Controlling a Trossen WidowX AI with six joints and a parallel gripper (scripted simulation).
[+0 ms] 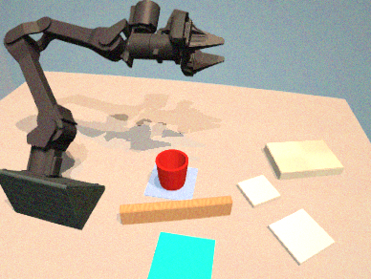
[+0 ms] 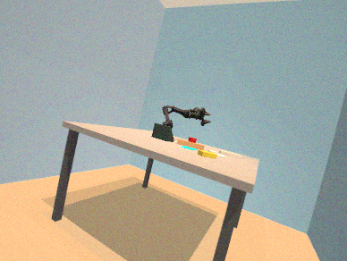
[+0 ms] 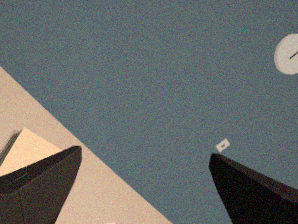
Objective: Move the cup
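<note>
Right now my gripper tip is 80 mm past the red cup, 130 mm to the left of it and 250 mm above it. Also, from my gripper tip: cyan pad 10 mm behind, 320 mm to the right, 300 mm below; then blue marble 80 mm behind, 120 mm to the right, 270 mm below; then pale blue pad 80 mm behind, 120 mm to the right, 300 mm below.
</note>
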